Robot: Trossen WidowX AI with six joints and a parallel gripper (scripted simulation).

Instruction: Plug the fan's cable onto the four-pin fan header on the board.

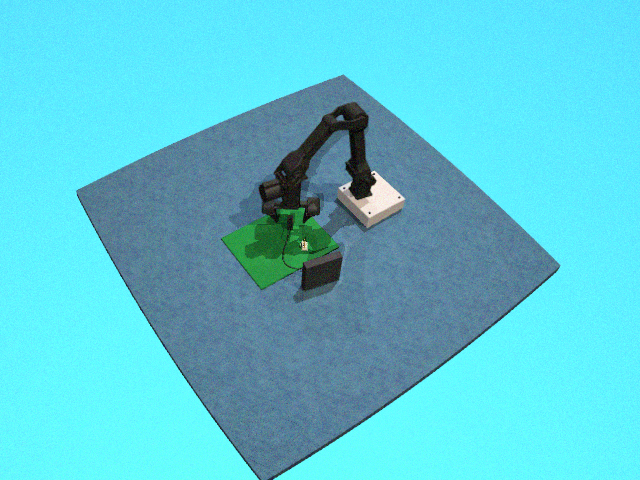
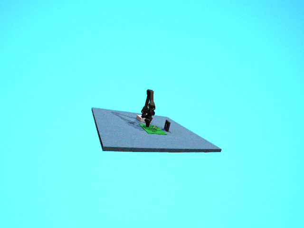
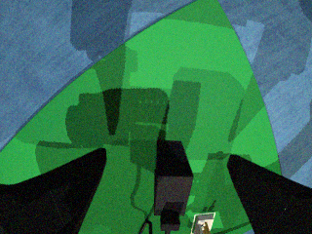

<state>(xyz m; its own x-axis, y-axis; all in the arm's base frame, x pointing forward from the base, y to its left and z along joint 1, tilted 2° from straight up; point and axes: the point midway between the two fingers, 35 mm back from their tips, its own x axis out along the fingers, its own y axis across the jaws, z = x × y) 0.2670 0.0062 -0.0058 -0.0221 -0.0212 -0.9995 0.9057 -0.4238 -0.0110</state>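
Right now my gripper tip is 60 mm short of the green board, 60 mm to the right of it and 30 mm above it. Also, from my gripper tip: dark fan: 10 mm ahead, 240 mm to the left, 40 mm above.
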